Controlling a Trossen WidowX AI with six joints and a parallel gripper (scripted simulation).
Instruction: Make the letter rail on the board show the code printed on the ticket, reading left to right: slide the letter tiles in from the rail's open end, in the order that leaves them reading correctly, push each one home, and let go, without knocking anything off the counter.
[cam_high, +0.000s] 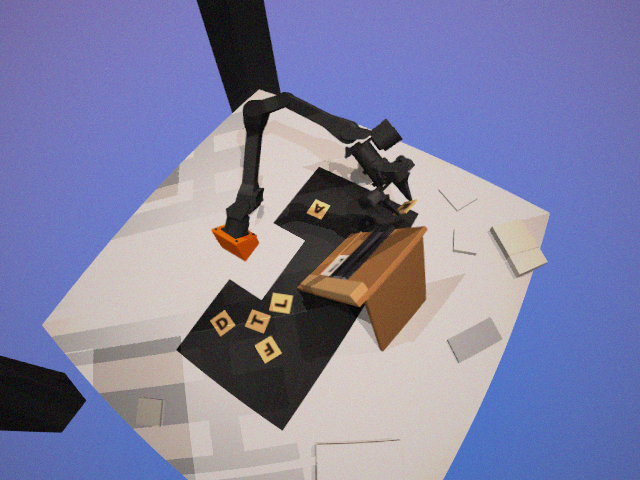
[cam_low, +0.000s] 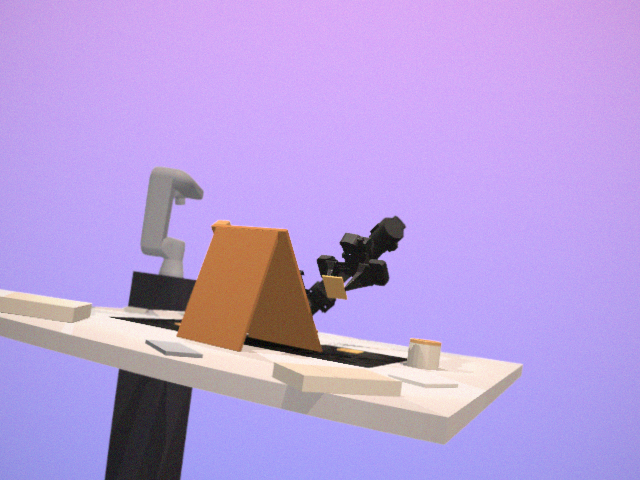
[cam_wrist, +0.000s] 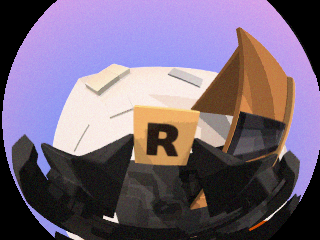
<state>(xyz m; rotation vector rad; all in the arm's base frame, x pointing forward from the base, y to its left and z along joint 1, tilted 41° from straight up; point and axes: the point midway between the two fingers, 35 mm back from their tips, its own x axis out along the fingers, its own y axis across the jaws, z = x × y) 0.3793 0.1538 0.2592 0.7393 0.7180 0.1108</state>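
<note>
The white ticket lies 9 cm behind my gripper tip, 21 cm to the right of it and 8 cm below it. The rest, counted from my gripper tip: grey slab (35 cm ahead, 17 cm to the right, 16 cm below).
</note>
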